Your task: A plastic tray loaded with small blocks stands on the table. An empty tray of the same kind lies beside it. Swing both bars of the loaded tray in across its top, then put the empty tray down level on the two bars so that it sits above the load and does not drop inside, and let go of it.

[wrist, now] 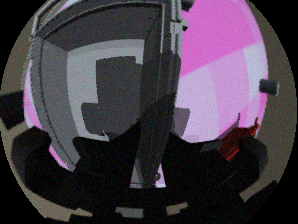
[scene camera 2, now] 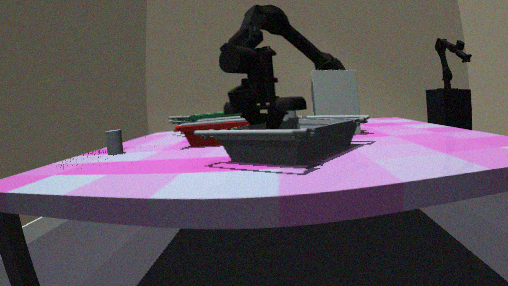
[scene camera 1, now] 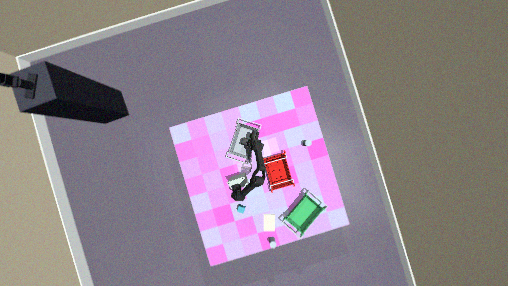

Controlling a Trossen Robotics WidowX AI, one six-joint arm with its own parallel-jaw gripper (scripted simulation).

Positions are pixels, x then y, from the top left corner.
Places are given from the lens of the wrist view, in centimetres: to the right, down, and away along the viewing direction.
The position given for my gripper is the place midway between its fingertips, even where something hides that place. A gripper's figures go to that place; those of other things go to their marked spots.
my gripper (wrist: pixel 147 124): 0, 2, 10
grey tray (wrist: pixel 94 76): -8, -5, 8
